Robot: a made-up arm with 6 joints.
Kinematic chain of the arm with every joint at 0, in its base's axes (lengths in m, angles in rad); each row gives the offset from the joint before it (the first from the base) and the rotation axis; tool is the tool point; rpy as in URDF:
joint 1: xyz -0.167 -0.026 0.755 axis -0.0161 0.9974 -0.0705
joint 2: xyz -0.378 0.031 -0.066 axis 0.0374 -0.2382 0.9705
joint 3: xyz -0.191 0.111 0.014 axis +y
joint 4: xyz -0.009 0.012 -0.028 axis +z
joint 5: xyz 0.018 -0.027 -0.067 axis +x
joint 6: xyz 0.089 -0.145 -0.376 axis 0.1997 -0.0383 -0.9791
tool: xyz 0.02 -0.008 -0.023 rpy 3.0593 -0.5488 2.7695
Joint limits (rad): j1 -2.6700..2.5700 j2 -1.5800..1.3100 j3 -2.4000..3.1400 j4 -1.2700..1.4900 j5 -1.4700..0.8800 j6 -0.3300..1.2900
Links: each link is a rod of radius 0.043 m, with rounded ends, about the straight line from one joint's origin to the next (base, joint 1, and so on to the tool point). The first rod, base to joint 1, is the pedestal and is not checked.
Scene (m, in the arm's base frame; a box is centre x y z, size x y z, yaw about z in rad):
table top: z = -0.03
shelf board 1: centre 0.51 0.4 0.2 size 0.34 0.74 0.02 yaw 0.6
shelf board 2: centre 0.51 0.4 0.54 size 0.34 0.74 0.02 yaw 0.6
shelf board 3: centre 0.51 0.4 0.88 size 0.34 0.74 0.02 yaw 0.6
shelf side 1: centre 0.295 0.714 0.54 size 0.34 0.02 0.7 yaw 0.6
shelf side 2: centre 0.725 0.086 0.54 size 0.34 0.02 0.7 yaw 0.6
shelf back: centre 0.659 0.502 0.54 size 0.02 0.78 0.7 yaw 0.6
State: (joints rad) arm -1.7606 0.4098 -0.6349 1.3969 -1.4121 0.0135
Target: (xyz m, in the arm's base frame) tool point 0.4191 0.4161 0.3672
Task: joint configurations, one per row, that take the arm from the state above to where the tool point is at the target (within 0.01 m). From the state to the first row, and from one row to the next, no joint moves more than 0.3 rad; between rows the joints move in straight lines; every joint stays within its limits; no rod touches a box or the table.
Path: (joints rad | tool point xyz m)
1: -1.6609 0.3530 -0.4463 1.4202 -1.1855 -0.0190 | -0.2488 0.2426 0.5354
2: -1.5612 0.2962 -0.2578 1.4434 -0.9588 -0.0515 | -0.0841 0.2734 0.5864
3: -1.4614 0.2394 -0.0692 1.4667 -0.7322 -0.0840 | 0.0845 0.2772 0.5267
4: -1.3617 0.1826 0.1193 1.4900 -0.5056 -0.1165 | 0.1955 0.2631 0.3672
5: -1.4675 -0.0835 0.2677 1.4900 -0.4421 -0.1063 | 0.2908 0.2450 0.3491
6: -1.5732 -0.3496 0.4161 1.4900 -0.3786 -0.0960 | 0.3619 0.2644 0.3315
7: -1.6790 -0.6157 0.5645 1.4900 -0.3152 -0.0858 | 0.4067 0.3246 0.3321
8: -1.7848 -0.8818 0.7128 1.4900 -0.2517 -0.0756 | 0.4191 0.4161 0.3672

